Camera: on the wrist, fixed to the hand. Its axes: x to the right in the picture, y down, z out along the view.
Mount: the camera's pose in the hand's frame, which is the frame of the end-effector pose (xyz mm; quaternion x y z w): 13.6 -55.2 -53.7 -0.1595 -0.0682 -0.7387 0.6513
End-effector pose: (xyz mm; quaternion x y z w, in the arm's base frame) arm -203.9 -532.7 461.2 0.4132 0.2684 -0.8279 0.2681
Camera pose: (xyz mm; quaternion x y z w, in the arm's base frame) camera -218.6 -460.6 434.6 0.0284 -0.5938 0.7226 0.3527
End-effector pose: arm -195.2 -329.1 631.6 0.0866 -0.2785 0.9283 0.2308
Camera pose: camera -182.6 -253.3 617.3 0.2886 -0.2812 0.3838 0.8309
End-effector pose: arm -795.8 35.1 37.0 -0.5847 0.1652 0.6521 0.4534
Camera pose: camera -718.3 30.0 27.9 -0.5307 -0.4593 0.1560 0.6950
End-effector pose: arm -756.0 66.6 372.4 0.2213 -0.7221 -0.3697 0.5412
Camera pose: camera -714.0 6.3 345.7 0.5660 -0.2848 -0.7709 0.0654
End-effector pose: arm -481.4 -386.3 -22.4 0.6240 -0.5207 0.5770 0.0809
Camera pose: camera -477.4 -331.6 33.4 0.8175 0.0243 0.1904 0.5430
